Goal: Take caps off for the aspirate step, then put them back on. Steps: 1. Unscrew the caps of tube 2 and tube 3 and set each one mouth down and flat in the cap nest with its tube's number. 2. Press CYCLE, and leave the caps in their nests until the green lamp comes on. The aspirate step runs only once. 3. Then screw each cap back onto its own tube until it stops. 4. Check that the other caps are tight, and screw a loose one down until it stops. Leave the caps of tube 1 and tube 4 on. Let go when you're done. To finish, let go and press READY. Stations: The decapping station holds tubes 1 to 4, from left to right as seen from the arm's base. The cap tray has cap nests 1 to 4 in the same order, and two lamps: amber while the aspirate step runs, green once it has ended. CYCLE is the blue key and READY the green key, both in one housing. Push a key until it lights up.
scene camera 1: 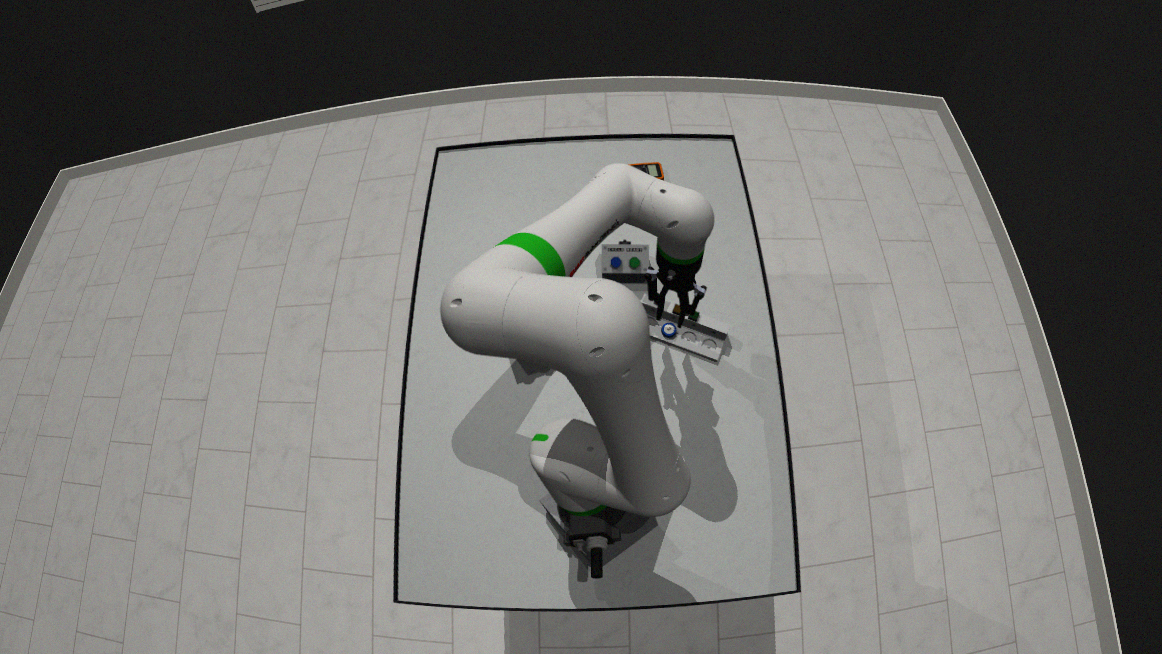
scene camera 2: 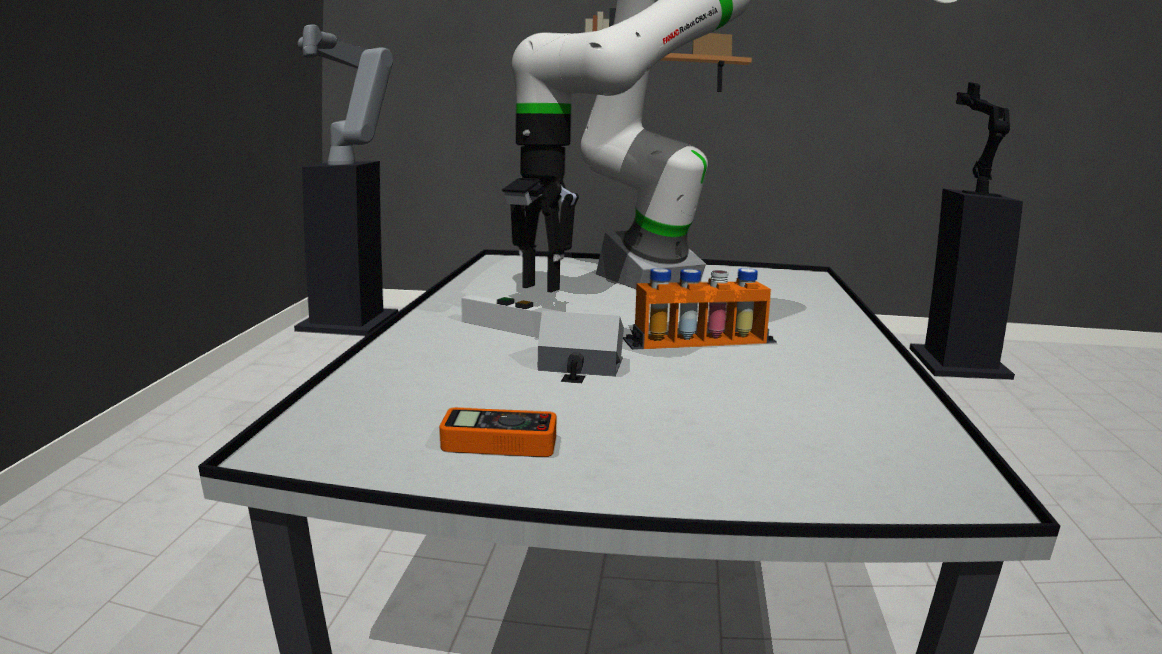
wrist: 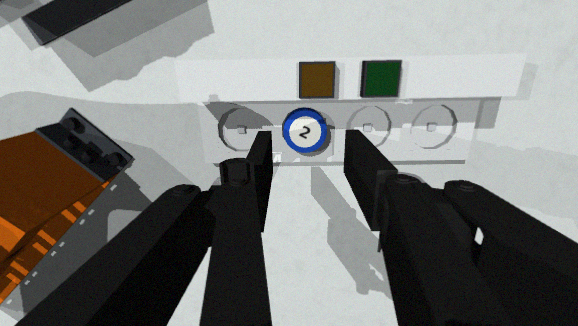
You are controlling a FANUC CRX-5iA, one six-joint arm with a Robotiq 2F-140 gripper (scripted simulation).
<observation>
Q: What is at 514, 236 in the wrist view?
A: The gripper.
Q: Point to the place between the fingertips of the gripper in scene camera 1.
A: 670, 319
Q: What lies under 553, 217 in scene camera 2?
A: The gripper.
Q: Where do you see a grey key housing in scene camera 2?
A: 588, 343
</observation>
